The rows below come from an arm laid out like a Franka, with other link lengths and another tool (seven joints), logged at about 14 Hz.
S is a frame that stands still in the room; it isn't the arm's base.
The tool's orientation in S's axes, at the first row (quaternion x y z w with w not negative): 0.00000, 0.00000, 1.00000, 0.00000
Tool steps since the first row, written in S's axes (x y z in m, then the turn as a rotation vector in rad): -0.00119, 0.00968, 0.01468, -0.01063, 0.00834, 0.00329; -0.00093, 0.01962, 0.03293, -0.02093, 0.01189, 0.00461; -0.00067, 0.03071, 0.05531, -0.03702, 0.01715, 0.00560; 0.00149, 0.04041, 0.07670, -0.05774, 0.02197, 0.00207; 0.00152, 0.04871, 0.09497, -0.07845, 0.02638, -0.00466; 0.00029, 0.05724, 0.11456, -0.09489, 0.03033, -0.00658; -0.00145, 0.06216, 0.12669, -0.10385, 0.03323, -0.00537; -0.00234, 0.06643, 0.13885, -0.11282, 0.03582, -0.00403; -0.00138, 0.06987, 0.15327, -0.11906, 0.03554, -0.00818; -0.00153, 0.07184, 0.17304, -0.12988, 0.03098, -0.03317
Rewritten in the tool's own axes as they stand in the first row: 0.00119, -0.00968, 0.01468, 0.01063, -0.00834, 0.00329; 0.00093, -0.01962, 0.03293, 0.02093, -0.01189, 0.00461; 0.00067, -0.03071, 0.05531, 0.03702, -0.01715, 0.00560; -0.00149, -0.04041, 0.07670, 0.05774, -0.02197, 0.00207; -0.00152, -0.04871, 0.09497, 0.07845, -0.02638, -0.00466; -0.00029, -0.05724, 0.11456, 0.09489, -0.03033, -0.00658; 0.00145, -0.06216, 0.12669, 0.10385, -0.03323, -0.00537; 0.00234, -0.06643, 0.13885, 0.11282, -0.03582, -0.00403; 0.00138, -0.06987, 0.15327, 0.11906, -0.03554, -0.00818; 0.00153, -0.07184, 0.17304, 0.12988, -0.03098, -0.03317
